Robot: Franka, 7 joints.
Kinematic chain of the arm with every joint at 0, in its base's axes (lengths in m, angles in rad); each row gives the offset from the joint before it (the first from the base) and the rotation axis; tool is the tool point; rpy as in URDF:
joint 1: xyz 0 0 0.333 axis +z
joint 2: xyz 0 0 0 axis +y
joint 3: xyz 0 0 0.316 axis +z
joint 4: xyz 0.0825 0 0 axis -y
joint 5: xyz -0.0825 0 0.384 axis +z
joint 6: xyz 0 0 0 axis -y
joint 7: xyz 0.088 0 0 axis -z
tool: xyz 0 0 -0.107 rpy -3.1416 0 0
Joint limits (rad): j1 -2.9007..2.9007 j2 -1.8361..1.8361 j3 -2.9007..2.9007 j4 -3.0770..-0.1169 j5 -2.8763..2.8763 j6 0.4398..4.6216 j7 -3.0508..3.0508
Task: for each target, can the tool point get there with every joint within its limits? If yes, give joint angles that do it. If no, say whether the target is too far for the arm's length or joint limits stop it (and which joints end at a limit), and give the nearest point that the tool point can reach.
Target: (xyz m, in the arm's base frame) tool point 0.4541 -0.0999 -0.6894
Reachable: no: too far | nearest point 0.3839 -0.0845 -0.3493 | short by 0.348 m
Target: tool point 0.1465 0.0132 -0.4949
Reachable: no: joint limits stop it (at a limit: joint 2) | nearest point 0.1760 0.0159 -0.3500 | short by 0.148 m
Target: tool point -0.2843 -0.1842 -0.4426
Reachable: no: joint limits stop it (at a limit: joint 2) | nearest point -0.2779 -0.1801 -0.3586 | short by 0.084 m
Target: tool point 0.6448 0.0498 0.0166
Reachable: yes | joints -2.2500 -1.4363 2.2731 -1.5378 -0.8091 2.2614 2.5569
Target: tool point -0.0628 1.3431 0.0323
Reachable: no: too far | nearest point -0.0391 0.8363 0.1458 | short by 0.520 m
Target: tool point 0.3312 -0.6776 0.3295
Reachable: yes | joints -0.6984 0.8820 -0.4539 -1.2410 1.8691 3.1185 -1.1513
